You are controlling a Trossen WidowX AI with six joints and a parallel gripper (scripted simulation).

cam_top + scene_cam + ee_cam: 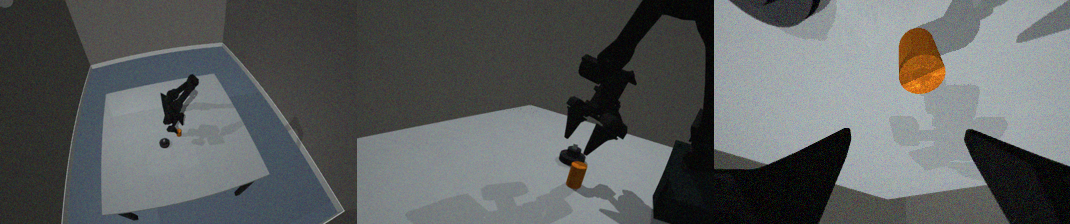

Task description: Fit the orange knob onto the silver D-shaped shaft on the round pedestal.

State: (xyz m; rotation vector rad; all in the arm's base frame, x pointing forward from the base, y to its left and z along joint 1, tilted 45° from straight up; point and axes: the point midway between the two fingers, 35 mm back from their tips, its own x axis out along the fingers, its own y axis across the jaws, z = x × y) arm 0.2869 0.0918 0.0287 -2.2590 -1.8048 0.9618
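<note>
Right now my gripper tip is 6 cm above the orange knob, 2 cm past it and 1 cm to the left of it. From my gripper tip the other things lie so: round dark pedestal 14 cm to the right, 8 cm below, 6 cm ahead.
</note>
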